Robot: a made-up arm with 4 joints. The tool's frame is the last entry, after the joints.
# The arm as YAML. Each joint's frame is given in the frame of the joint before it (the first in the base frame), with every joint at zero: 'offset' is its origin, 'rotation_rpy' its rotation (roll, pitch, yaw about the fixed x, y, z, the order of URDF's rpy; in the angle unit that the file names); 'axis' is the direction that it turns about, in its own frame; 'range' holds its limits. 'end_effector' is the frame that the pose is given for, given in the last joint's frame.
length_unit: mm
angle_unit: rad
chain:
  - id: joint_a
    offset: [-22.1, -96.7, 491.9]
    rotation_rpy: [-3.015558, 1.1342, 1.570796]
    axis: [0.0, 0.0, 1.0]
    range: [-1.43, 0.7]
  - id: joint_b
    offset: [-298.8, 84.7, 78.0]
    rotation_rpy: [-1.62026, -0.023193, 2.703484]
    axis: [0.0, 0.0, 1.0]
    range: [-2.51, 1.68]
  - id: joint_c
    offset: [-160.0, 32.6, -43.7]
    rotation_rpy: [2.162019, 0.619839, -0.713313]
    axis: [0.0, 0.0, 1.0]
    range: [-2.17, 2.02]
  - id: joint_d
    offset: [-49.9, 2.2, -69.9]
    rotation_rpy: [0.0, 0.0, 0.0]
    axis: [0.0, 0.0, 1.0]
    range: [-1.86, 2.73]
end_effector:
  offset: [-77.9, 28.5, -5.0]
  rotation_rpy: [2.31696, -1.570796, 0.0]
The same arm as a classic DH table. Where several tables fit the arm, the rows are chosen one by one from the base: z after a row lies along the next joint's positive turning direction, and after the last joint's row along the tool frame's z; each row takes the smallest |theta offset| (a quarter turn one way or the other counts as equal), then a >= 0, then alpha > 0; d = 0 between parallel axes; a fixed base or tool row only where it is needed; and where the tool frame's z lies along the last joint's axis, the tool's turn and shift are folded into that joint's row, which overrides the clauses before.
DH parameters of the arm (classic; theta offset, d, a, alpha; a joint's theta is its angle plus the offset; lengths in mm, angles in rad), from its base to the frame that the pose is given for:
base (fixed): -0.1389 537.6 -8.5 2.0037
joint_a: 1.073 189.4 306.5 -1.6202
joint_b: -1.1084 71.1 -103.5 2.0417
joint_c: -0.7541 0 -49.9 0
joint_d: 0.7902 66.8 -37.9 1.5708
tool (fixed): 1.5708 -73.8 0 0
Joint limits (rad, base to tool): -1.43..0.7 -2.51..1.68 -2.17..2.02 -1.86..2.73

